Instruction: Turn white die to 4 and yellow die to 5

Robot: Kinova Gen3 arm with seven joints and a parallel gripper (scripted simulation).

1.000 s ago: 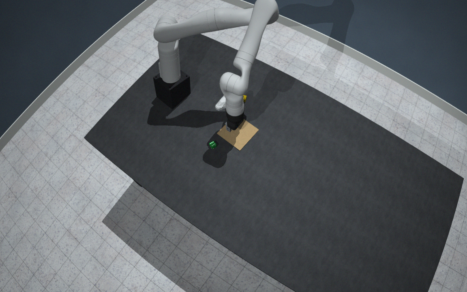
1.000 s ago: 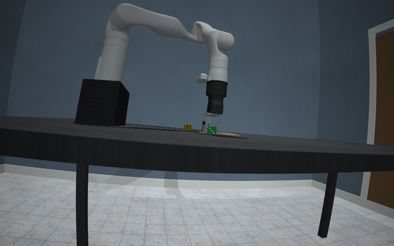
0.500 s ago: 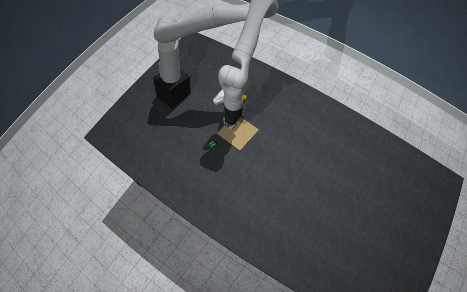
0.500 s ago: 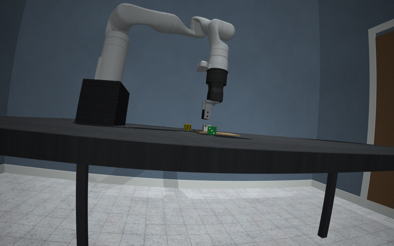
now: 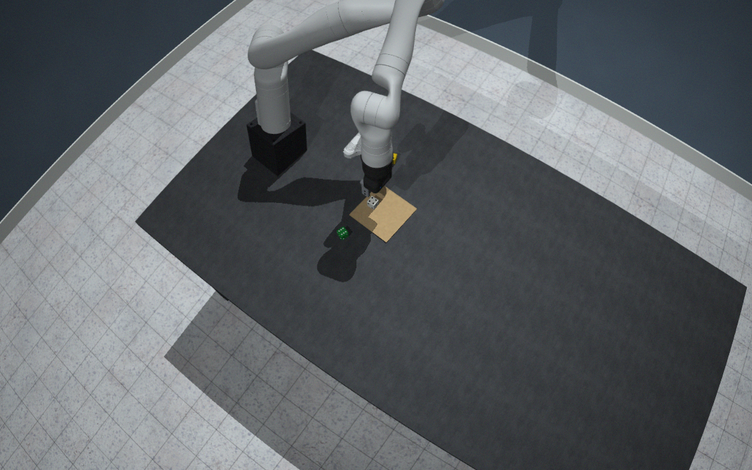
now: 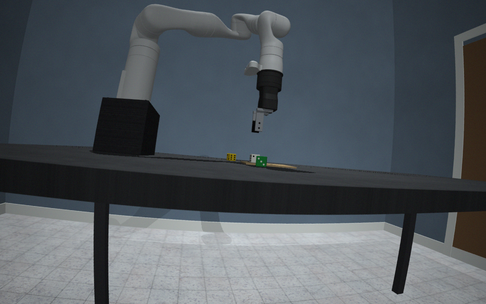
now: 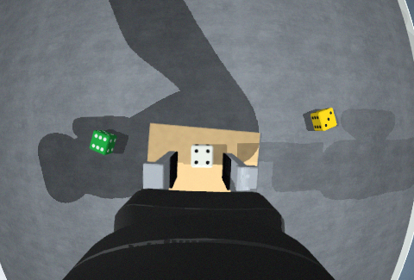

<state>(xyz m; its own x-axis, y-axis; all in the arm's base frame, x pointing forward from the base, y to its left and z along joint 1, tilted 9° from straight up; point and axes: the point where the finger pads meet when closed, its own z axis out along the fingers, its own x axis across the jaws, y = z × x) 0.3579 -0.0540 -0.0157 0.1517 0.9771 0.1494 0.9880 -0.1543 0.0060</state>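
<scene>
Right now my hand is 170 mm to the right of the yellow die, 100 mm above it and 20 mm past it. Also, from my hand: green die (120 mm to the right, 100 mm below, 30 mm behind); then white die (100 mm below); then tan mat (110 mm below, 40 mm ahead).
</scene>
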